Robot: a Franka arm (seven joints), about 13 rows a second.
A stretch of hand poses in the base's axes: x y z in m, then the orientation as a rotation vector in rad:
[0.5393 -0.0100 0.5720 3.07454 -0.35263 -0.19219]
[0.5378 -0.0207 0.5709 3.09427 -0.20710 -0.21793]
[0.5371 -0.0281 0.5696 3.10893 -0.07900 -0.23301]
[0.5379 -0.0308 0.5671 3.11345 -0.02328 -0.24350]
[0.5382 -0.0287 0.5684 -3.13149 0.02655 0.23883]
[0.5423 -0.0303 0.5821 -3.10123 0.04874 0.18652]
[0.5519 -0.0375 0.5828 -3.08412 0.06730 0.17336]
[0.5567 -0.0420 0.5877 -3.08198 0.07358 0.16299]
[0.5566 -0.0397 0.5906 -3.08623 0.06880 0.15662]
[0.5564 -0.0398 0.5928 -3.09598 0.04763 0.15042]
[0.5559 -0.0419 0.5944 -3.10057 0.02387 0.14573]
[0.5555 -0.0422 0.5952 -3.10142 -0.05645 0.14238]
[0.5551 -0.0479 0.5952 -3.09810 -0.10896 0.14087]
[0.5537 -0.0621 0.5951 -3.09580 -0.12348 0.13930]
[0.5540 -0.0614 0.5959 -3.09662 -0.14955 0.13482]
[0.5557 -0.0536 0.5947 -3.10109 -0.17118 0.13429]
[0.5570 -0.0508 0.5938 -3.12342 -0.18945 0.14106]
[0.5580 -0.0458 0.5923 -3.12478 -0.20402 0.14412]
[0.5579 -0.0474 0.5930 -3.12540 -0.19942 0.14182]
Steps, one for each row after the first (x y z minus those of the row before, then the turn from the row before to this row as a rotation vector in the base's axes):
[-0.0015 -0.0107 -0.0011 0.01596 0.01663 0.09344]
[-0.0007 -0.0074 -0.0013 0.01622 0.00967 0.08156]
[0.0008 -0.0027 -0.0025 0.00722 0.00678 0.03524]
[0.0003 0.0021 0.0013 0.01920 -0.00402 -0.00347]
[0.0041 -0.0016 0.0137 0.03201 -0.03237 -0.01697]
[0.0096 -0.0072 0.0007 0.01660 -0.00790 -0.01334]
[0.0048 -0.0045 0.0049 0.00217 -0.00657 -0.00440]
[-0.0001 0.0023 0.0029 -0.00374 -0.00425 0.00324]
[-0.0002 -0.0001 0.0022 -0.00843 -0.00446 0.01412]
[-0.0005 -0.0021 0.0016 -0.00339 -0.00342 0.01546]
[-0.0004 -0.0003 0.0008 0.00130 -0.00314 0.05168]
[-0.0004 -0.0057 0.0000 0.00357 -0.00145 0.03372]
[-0.0014 -0.0142 -0.0001 0.00229 -0.00106 0.00930]
[0.0003 0.0007 0.0008 -0.00088 -0.00331 0.01676]
[0.0017 0.0078 -0.0012 -0.00491 -0.00100 0.01398]
[0.0013 0.0028 -0.0009 -0.02329 0.00222 0.01193]
[0.0010 0.0050 -0.0015 -0.00210 0.00172 0.00933]
[-0.0001 -0.0016 0.0007 -0.00026 -0.00148 -0.00295]

